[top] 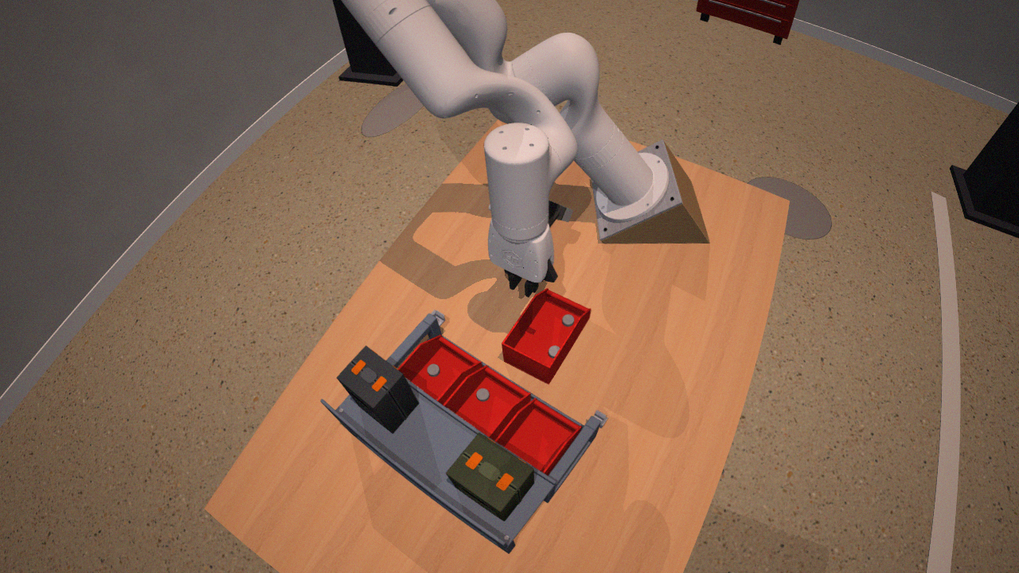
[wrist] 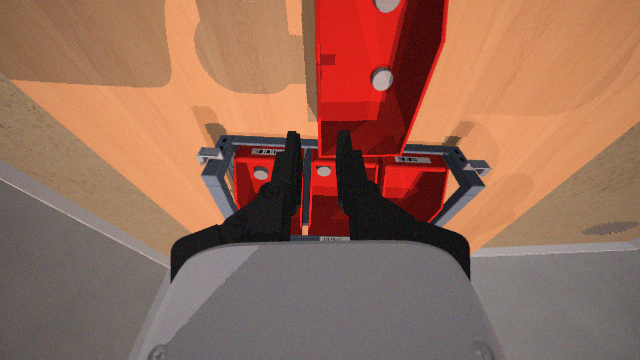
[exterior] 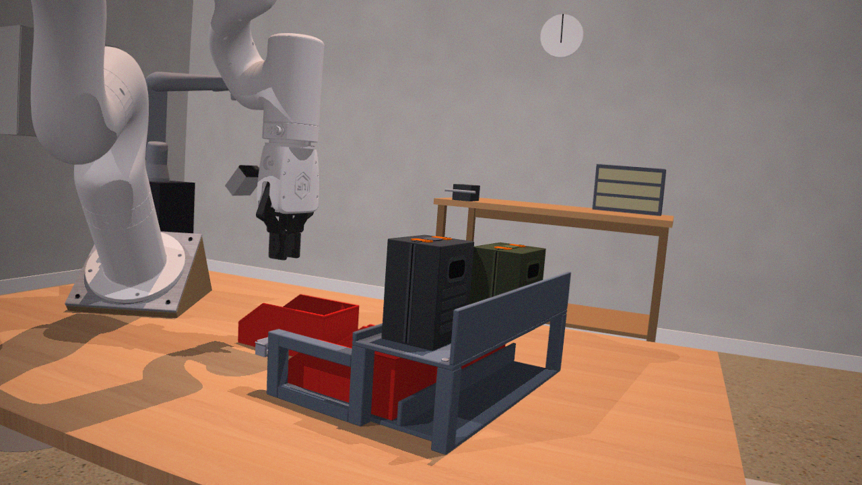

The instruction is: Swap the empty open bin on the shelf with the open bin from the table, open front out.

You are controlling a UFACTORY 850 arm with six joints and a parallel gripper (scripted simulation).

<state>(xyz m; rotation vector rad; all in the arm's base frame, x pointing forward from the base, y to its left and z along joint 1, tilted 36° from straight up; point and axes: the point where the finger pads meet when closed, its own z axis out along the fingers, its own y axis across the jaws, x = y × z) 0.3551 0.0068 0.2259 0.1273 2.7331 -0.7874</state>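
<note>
Now: hand 120 mm short of the shelf front lip, 20 mm to the right of it and 160 mm above it. The rest, counted from my hand: grey back panel (380 mm ahead, 50 mm to the right, 40 mm below); then black case (270 mm ahead, 140 mm to the right, 10 mm below); then green case (340 mm ahead, 80 mm to the left, 20 mm below).
</note>
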